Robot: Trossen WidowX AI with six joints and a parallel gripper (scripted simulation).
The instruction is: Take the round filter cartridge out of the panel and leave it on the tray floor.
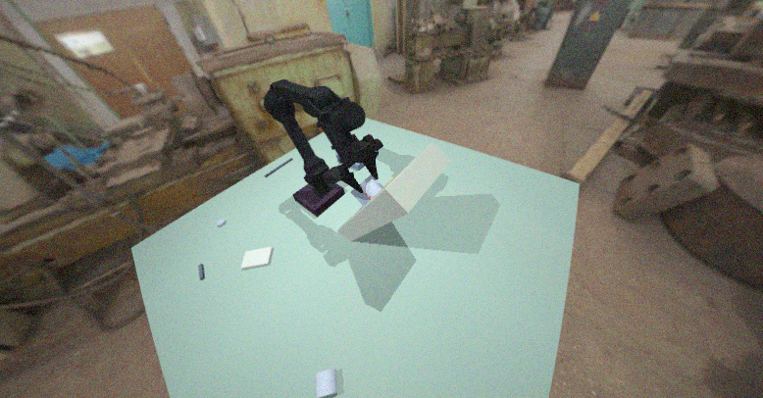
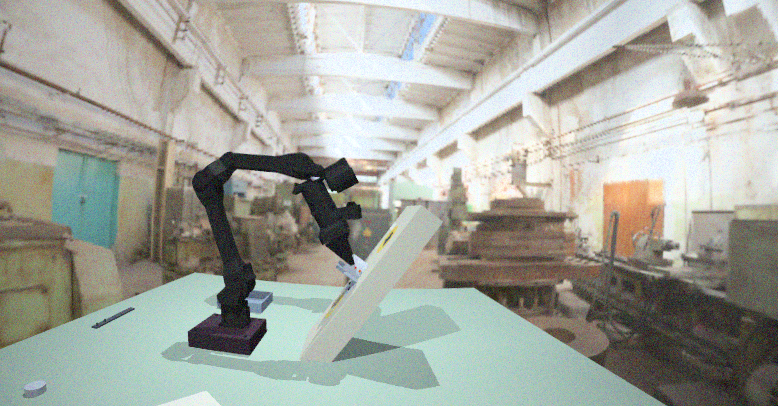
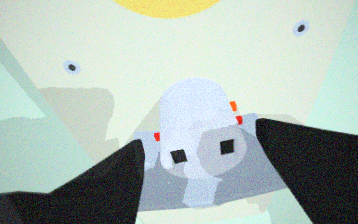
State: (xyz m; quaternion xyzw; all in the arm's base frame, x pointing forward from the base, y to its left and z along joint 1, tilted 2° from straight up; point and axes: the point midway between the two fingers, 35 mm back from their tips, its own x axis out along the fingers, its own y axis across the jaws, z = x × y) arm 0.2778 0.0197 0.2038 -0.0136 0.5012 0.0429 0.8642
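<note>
Now: the round filter cartridge 1 cm below my gripper tip. Round my gripper tip: white card: 23 cm behind, 35 cm to the right, 21 cm below.
</note>
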